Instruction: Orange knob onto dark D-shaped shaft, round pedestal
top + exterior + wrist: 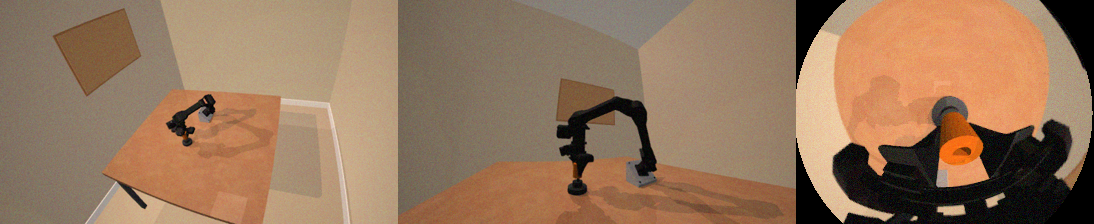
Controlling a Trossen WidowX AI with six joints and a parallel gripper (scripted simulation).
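Now: the orange knob 20 mm above my gripper tip. From my gripper tip the other things lie so: round dark pedestal: 40 mm below.
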